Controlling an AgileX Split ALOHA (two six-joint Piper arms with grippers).
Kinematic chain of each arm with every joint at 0, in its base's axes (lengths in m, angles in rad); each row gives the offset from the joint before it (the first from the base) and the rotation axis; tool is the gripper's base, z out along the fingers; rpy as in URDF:
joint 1: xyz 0 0 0.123 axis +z
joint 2: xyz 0 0 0 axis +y
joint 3: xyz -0.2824 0 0.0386 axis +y
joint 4: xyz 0.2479 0 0.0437 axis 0.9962 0 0.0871
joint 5: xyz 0 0 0 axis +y
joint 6: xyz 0.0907 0 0.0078 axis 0.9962 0 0.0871
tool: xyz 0 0 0 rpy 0 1.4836 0
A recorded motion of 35 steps. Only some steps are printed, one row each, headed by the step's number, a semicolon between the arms.
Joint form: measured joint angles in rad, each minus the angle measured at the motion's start. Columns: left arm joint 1, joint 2, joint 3, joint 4, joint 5, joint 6; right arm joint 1, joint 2, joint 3, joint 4, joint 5, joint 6.
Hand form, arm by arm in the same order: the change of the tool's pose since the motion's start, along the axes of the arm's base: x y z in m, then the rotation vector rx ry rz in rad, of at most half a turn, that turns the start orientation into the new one. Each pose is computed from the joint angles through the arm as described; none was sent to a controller.
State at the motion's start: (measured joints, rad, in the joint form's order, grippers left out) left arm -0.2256 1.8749 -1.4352 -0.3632 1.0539 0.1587; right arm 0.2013 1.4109 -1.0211 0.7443 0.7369 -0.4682
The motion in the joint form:
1: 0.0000 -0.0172 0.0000 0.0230 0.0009 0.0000; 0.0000 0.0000 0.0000 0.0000 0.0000 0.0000
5: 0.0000 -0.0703 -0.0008 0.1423 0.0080 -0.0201; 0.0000 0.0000 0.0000 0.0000 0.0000 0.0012
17: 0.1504 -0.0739 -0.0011 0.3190 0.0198 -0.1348; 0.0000 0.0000 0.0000 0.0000 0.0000 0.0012
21: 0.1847 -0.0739 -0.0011 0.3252 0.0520 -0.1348; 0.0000 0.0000 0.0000 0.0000 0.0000 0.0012
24: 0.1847 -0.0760 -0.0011 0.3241 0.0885 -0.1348; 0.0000 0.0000 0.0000 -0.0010 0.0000 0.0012
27: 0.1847 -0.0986 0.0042 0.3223 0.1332 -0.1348; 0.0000 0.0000 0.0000 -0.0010 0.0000 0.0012
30: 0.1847 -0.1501 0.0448 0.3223 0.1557 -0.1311; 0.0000 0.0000 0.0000 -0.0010 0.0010 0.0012
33: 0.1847 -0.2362 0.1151 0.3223 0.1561 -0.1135; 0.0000 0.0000 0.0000 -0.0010 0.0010 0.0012
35: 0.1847 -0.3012 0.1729 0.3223 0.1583 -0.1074; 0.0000 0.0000 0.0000 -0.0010 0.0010 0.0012
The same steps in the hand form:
1: -0.0017 0.0021 0.0059 0.0173 -0.0208 -0.0080; 0.0000 0.0000 0.0000 0.0000 0.0000 0.0000
5: -0.0073 0.0127 0.0234 0.1140 -0.0860 -0.0275; 0.0000 0.0000 0.0000 0.0005 0.0007 -0.0008
17: 0.0027 0.0814 0.0228 0.2679 -0.0722 0.1772; 0.0000 0.0000 0.0000 0.0005 0.0007 -0.0008
21: 0.0007 0.0946 0.0222 0.2793 -0.0372 0.2038; 0.0000 0.0000 0.0000 0.0005 0.0007 -0.0008
24: -0.0029 0.0946 0.0224 0.2827 -0.0032 0.1979; 0.0000 0.0000 0.0000 -0.0004 0.0005 -0.0005
27: -0.0106 0.0947 0.0286 0.2843 0.0238 0.1927; 0.0000 0.0000 0.0000 -0.0004 0.0005 -0.0005
30: -0.0251 0.0952 0.0357 0.2861 0.0344 0.1866; -0.0001 0.0000 -0.0001 -0.0003 0.0012 0.0001
33: -0.0469 0.0961 0.0458 0.2862 0.0158 0.1716; -0.0001 0.0000 -0.0001 -0.0003 0.0012 0.0001
35: -0.0644 0.0968 0.0508 0.2864 0.0097 0.1662; -0.0001 0.0000 -0.0001 -0.0003 0.0012 0.0001

